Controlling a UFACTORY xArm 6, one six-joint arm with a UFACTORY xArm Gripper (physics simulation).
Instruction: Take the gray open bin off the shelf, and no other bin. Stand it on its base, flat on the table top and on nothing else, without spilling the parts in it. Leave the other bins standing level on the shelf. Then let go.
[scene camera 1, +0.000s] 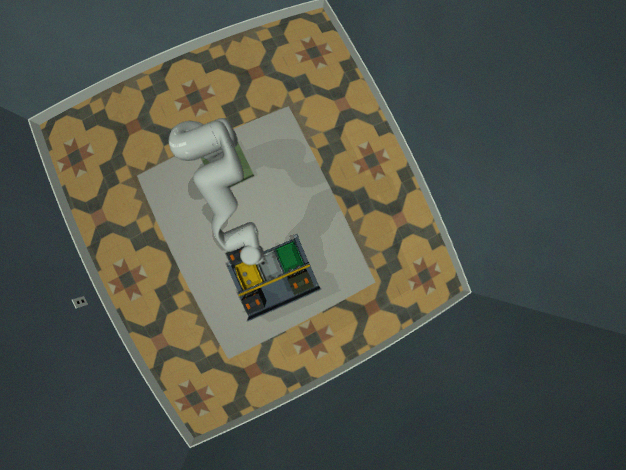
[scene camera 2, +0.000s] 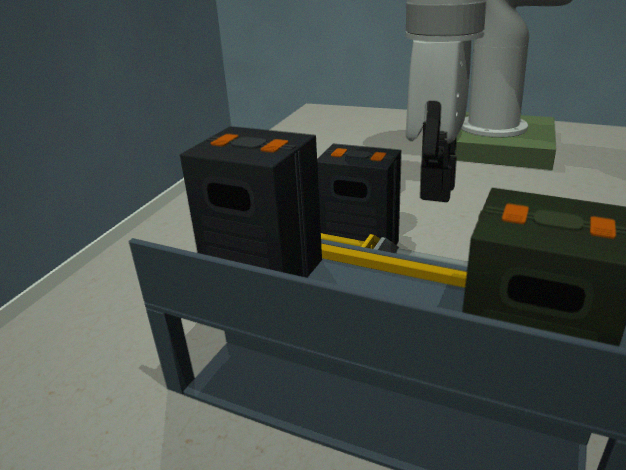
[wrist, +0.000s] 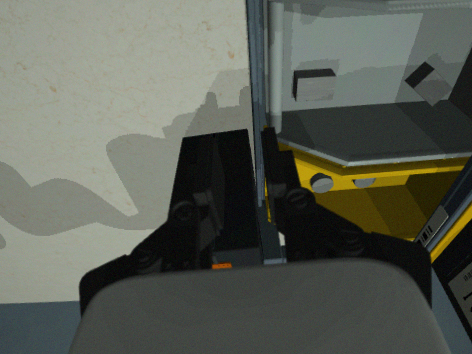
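The gray open bin stands on the shelf between the yellow bin and the green bin. Two gray blocks show inside the gray bin in the wrist view. My gripper is partly open and empty. In the wrist view its right fingertip is over the shelf's edge, near the corner where the gray and yellow bins meet; its left one is outside that edge. In scene camera 1 the arm hides the fingers. Two round parts show in the yellow bin.
A small black case stands beside the shelf near the yellow bin. A larger black case and a dark green case stand on the shelf behind a yellow bar. The table surrounds the shelf.
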